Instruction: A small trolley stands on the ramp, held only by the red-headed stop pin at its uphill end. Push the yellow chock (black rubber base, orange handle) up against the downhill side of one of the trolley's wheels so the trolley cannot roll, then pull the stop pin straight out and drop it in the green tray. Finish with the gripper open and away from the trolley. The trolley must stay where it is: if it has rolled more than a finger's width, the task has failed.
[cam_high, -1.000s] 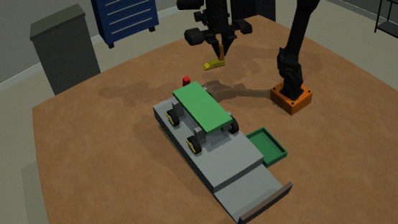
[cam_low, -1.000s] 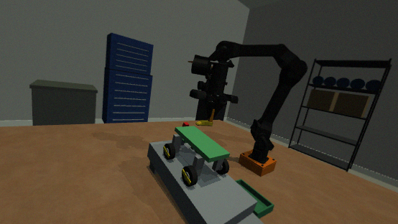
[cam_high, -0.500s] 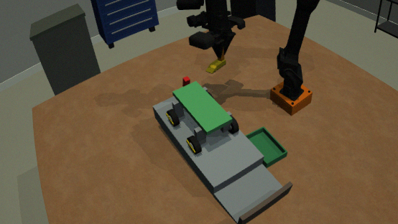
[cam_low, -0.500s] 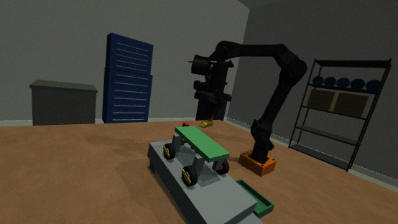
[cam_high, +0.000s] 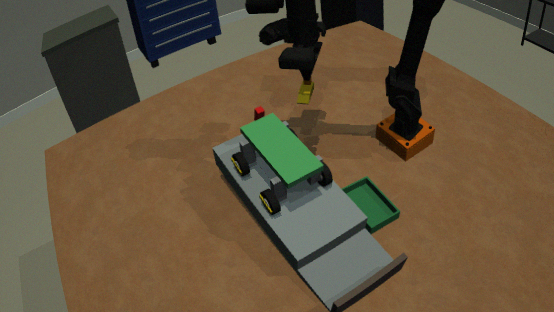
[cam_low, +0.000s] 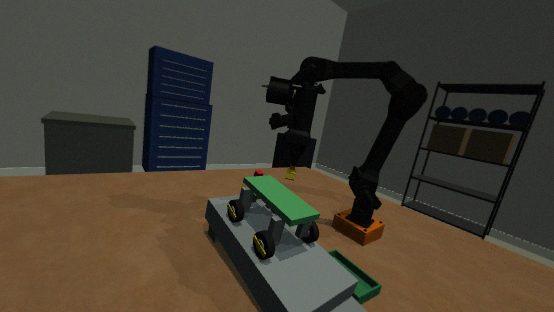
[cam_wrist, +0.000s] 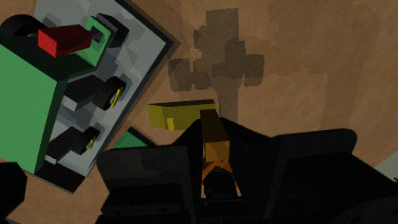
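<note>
Now: the yellow chock 20 mm ahead of my gripper tip, 10 mm to the left of it and 10 mm below it. Also, from my gripper tip: red-headed stop pin (130 mm ahead, 10 mm to the right, 40 mm below); then trolley (170 mm ahead, 100 mm to the left, 60 mm below); then grey ramp (170 mm ahead, 100 mm to the left, 130 mm below).
</note>
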